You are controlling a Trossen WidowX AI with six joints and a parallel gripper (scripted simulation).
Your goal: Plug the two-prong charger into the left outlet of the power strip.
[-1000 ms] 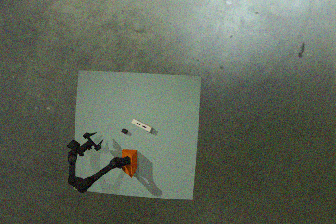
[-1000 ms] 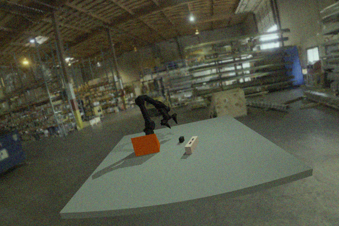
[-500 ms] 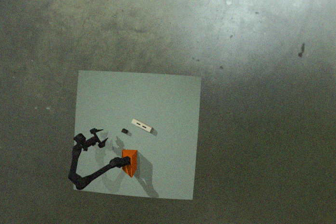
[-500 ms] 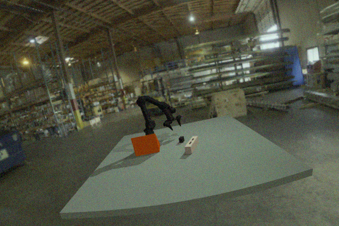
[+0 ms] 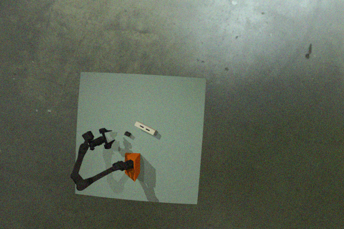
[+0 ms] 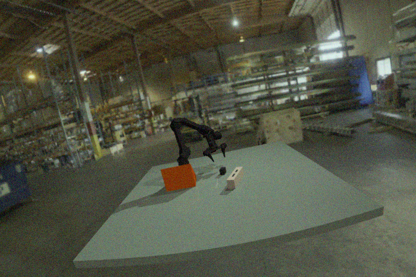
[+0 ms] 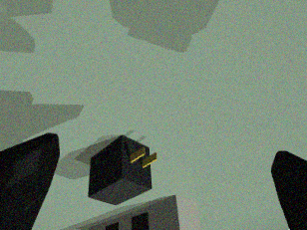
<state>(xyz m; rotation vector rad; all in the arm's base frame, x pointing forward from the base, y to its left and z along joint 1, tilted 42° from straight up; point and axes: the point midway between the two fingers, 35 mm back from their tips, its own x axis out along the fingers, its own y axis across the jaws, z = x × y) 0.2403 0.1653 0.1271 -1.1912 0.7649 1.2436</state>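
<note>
Now: gripper tip 10 cm to the left of the dark two-prong charger, 5 cm above it and 1 cm short of it.
</note>
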